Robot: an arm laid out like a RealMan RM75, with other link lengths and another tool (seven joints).
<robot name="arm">
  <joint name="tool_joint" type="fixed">
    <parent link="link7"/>
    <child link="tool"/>
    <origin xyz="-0.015 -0.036 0.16" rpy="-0.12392 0 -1.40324"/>
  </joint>
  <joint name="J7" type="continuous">
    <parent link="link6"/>
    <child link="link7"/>
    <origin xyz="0 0 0.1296"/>
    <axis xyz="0 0 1"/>
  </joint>
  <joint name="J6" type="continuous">
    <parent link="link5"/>
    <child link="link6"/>
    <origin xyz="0 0 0"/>
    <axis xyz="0 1 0"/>
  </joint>
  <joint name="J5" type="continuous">
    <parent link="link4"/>
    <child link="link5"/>
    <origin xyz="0 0 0.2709"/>
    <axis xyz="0 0 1"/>
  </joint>
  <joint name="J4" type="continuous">
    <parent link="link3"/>
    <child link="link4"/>
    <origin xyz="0 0 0"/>
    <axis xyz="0 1 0"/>
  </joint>
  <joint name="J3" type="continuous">
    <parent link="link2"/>
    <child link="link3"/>
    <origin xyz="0 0 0.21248"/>
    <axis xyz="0 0 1"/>
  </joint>
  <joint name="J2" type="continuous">
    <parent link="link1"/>
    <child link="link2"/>
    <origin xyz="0 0 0"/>
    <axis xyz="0 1 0"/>
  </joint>
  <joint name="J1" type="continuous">
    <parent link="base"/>
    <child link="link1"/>
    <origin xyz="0 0 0.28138"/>
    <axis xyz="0 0 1"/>
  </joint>
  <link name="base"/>
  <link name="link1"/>
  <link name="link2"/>
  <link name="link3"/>
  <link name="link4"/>
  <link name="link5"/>
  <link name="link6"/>
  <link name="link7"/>
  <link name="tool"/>
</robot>
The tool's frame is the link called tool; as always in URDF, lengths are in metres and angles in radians. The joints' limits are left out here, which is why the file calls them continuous.
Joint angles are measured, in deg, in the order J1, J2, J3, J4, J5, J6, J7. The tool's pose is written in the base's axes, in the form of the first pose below.
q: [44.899, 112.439, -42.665, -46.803, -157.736, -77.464, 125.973]
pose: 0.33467 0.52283 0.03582 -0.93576 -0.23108 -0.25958 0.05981
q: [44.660, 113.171, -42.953, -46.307, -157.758, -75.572, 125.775]
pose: 0.33702 0.52503 0.02974 -0.93447 -0.23222 -0.26201 0.06478
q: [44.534, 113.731, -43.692, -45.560, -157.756, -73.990, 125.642]
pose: 0.33903 0.52565 0.02213 -0.93306 -0.23480 -0.26479 0.06446
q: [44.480, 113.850, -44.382, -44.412, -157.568, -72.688, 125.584]
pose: 0.34231 0.52529 0.01593 -0.93265 -0.23503 -0.26645 0.06276
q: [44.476, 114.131, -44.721, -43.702, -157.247, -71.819, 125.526]
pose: 0.34265 0.52509 0.00994 -0.93310 -0.23542 -0.26450 0.06274
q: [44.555, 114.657, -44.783, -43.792, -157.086, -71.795, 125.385]
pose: 0.33905 0.52454 0.00453 -0.93357 -0.23852 -0.26034 0.06155
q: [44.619, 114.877, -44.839, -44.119, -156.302, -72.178, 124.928]
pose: 0.33285 0.52523 0.00172 -0.93389 -0.24437 -0.25346 0.06241
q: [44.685, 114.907, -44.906, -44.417, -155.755, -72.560, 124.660]
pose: 0.32844 0.52602 0.00113 -0.93387 -0.24847 -0.24933 0.06313
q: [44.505, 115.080, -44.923, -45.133, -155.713, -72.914, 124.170]
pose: 0.32639 0.52629 0.00236 -0.93231 -0.25382 -0.24976 0.06323
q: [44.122, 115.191, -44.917, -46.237, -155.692, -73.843, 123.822]
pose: 0.32498 0.52479 0.00502 -0.93146 -0.25744 -0.24959 0.06171
